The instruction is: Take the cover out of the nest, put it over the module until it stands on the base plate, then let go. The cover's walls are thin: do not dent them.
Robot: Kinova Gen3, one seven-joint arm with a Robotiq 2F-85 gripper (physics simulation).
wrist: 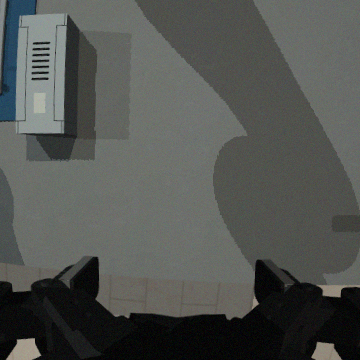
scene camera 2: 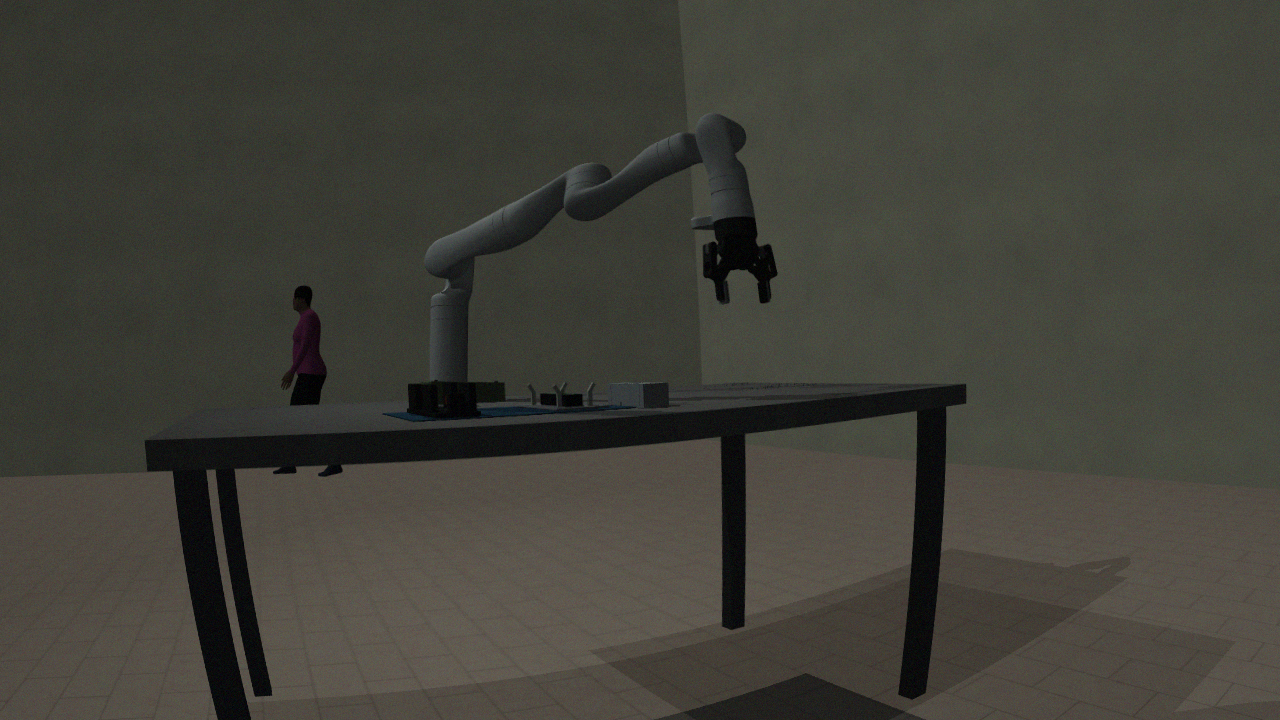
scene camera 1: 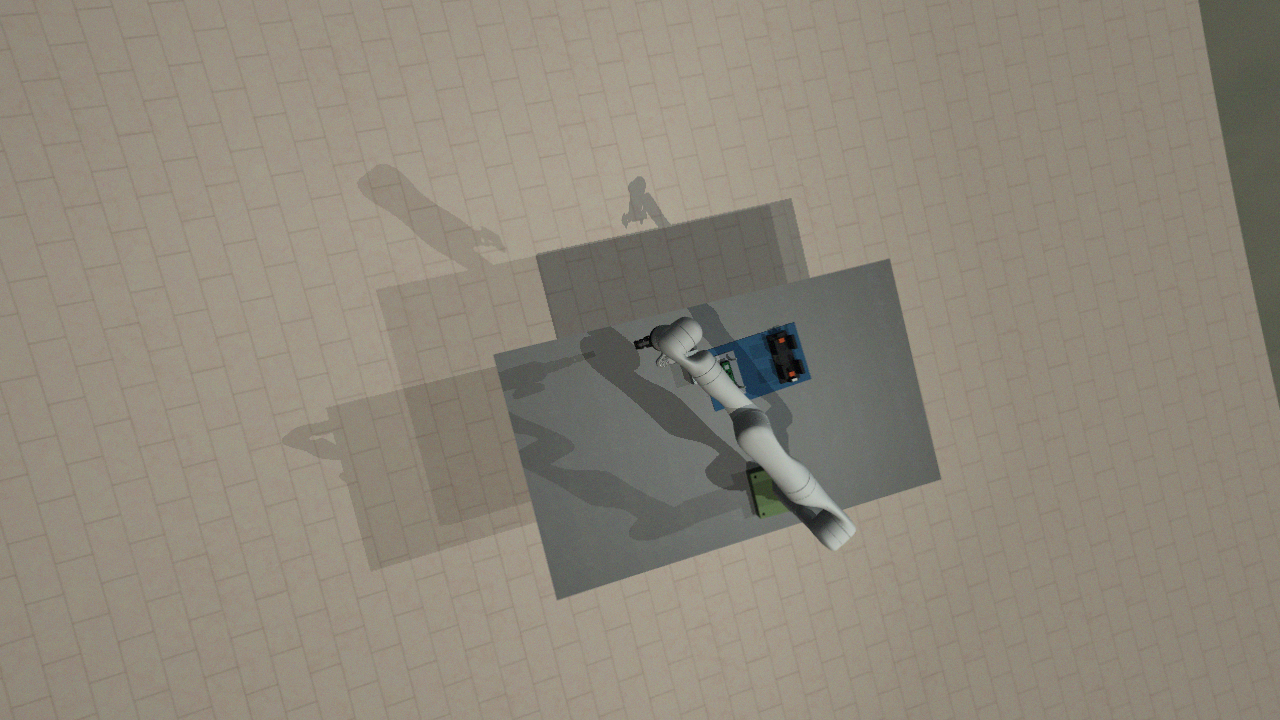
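My gripper [scene camera 1: 639, 342] [scene camera 2: 743, 293] [wrist: 176, 275] is open and empty, high above the table near its edge, pointing down. The likely cover, a light grey box [scene camera 2: 638, 394] [wrist: 44, 75] with dark slots and a pale label, stands low beside the blue mat. In the wrist view it is at the upper left, away from the fingers. I cannot make out the nest around it. The likely module [scene camera 1: 726, 367] [scene camera 2: 561, 399] shows green from above and dark from the side. It sits low among light forked posts [scene camera 2: 590, 392]. The arm hides part of it from above; the base plate is unclear.
A black fixture [scene camera 1: 785, 355] [scene camera 2: 443, 399] with orange patches stands on the blue mat [scene camera 1: 760, 386] [wrist: 9, 107]. A green box [scene camera 1: 765, 494] [scene camera 2: 490, 391] stands near the arm's base on the grey table [scene camera 1: 626, 447] [scene camera 2: 295, 425]. A person [scene camera 2: 307, 344] in pink stands behind the table.
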